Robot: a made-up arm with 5 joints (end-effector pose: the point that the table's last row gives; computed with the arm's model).
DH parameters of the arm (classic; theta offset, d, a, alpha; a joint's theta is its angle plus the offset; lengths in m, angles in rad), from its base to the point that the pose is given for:
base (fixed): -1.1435 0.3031 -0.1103 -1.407
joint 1: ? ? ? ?
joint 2: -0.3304 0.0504 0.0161 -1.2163
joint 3: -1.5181 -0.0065 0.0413 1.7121
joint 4: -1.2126 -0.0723 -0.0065 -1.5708
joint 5: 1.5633 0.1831 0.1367 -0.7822
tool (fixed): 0.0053 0.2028 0 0
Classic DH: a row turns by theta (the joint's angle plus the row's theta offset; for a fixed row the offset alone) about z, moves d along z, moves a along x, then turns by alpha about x.
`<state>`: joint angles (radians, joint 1 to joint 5).
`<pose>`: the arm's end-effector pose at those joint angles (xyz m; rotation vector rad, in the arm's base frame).
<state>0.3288 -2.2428 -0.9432 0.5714 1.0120</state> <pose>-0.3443 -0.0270 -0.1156 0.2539 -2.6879 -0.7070</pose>
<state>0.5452 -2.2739 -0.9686 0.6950 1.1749</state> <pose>-0.4001 0.0779 -0.0704 0.0590 -2.4587 -0.9614</pose>
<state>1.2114 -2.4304 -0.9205 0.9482 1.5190</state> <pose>-0.4981 0.2023 0.1748 -0.1621 -1.7010 -1.1476</pose>
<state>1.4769 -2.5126 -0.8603 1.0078 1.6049</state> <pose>-0.5086 0.1860 0.2670 -0.1126 -1.4562 -1.1040</pose>
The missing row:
joint 1: 1.4967 -0.0726 0.114 1.992
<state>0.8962 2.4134 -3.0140 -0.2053 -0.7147</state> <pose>-0.4806 0.2191 0.4363 -0.8708 -0.7136 2.3295</pose>
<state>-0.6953 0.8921 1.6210 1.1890 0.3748</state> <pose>0.0019 0.1270 0.5698 -0.2271 -0.3072 1.5290</pose>
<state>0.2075 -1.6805 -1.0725 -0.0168 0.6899</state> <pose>0.0207 -0.1776 -0.1523 -0.9559 2.5121 -0.0213</pose>
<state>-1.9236 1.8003 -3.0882 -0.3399 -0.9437</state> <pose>-0.1468 -0.0587 -0.0660 1.9701 -2.3093 -0.7280</pose>
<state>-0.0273 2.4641 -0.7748 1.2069 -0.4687</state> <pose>-0.1494 -0.2077 0.5301 0.0209 -0.1613 -1.1451</pose>
